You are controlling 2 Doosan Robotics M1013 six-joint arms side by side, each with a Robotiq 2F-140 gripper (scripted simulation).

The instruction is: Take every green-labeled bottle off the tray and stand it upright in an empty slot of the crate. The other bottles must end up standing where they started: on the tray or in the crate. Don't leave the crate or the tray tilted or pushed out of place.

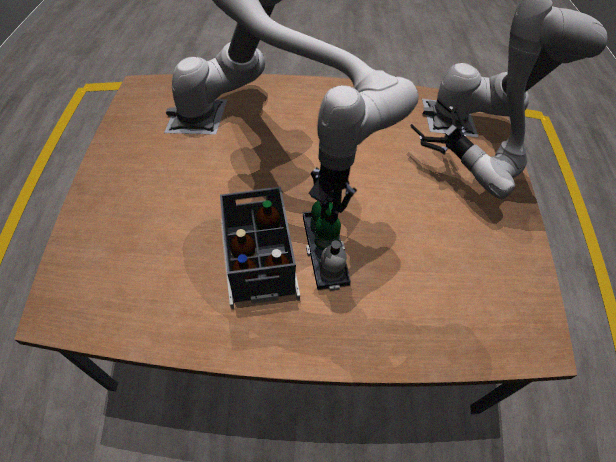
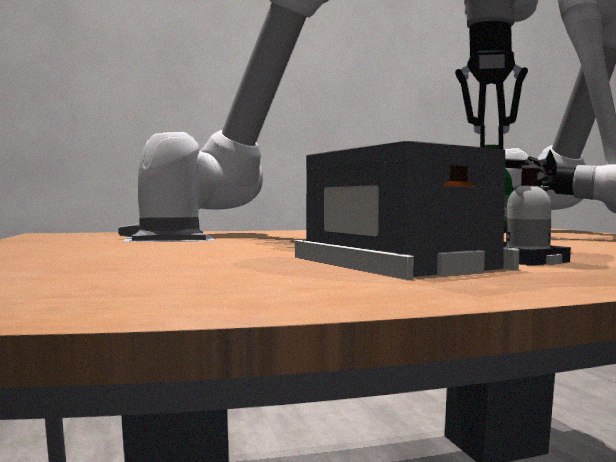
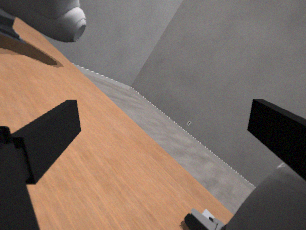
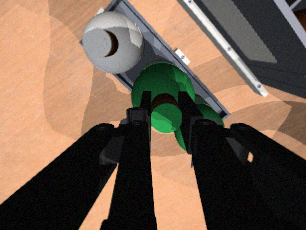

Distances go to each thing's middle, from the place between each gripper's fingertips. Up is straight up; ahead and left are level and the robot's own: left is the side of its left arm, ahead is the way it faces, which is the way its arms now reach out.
Now: the white bottle (image 4: 119,49) 120 mm below my right hand, 80 mm ahead of it and 10 mm to the left of it. The rest, counted from my right hand: tray (image 1: 315,252): 190 mm below; crate (image 2: 390,197): 210 mm to the right, 120 mm below, 30 mm ahead.
Now: left hand 470 mm short of the tray, 400 mm to the left of it and 160 mm above it. The rest, counted from my left hand: white bottle: 550 mm ahead, 390 mm to the right, 90 mm below; crate: 500 mm ahead, 610 mm to the right, 90 mm below.
